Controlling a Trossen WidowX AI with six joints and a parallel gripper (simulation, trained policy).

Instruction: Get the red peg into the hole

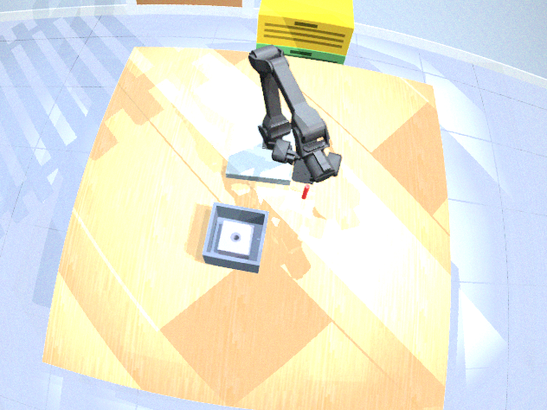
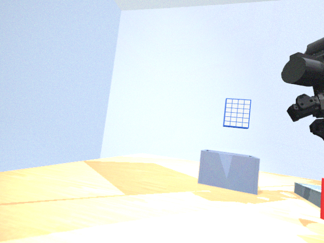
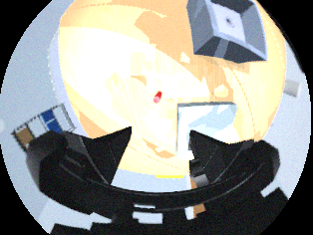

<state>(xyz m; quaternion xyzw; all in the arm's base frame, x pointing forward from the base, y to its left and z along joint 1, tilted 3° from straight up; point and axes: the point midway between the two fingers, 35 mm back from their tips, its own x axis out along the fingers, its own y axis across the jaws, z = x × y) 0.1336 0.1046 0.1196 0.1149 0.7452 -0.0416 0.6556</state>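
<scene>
Now: gripper tip 90 mm above the red peg, 40 mm short of it and 10 mm to the right of it. From my gripper tip the other things lie so: blue-grey box: 210 mm ahead, 180 mm to the right, 100 mm below.
</scene>
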